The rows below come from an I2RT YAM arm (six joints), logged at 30 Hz.
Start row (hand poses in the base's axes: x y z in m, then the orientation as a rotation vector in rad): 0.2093, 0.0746, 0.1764, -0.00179, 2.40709, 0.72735
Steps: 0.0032, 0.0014, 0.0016, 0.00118, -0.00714, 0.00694; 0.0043, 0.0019, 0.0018, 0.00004, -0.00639, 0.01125; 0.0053, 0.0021, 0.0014, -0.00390, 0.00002, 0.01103; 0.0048, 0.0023, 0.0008, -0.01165, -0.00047, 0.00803; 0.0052, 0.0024, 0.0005, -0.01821, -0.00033, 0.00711; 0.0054, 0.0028, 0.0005, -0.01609, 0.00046, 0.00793; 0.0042, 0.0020, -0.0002, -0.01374, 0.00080, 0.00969; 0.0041, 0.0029, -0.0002, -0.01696, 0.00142, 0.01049
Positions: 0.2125, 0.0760, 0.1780, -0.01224, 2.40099, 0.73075; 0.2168, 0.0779, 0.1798, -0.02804, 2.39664, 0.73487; 0.2221, 0.0800, 0.1812, -0.04289, 2.39975, 0.73530; 0.2269, 0.0823, 0.1820, -0.05750, 2.40481, 0.72495; 0.2321, 0.0847, 0.1825, -0.07365, 2.41220, 0.70628; 0.2375, 0.0875, 0.1830, -0.08967, 2.41949, 0.69061; 0.2417, 0.0895, 0.1828, -0.10679, 2.42629, 0.67856; 0.2458, 0.0924, 0.1826, -0.12602, 2.43478, 0.66304
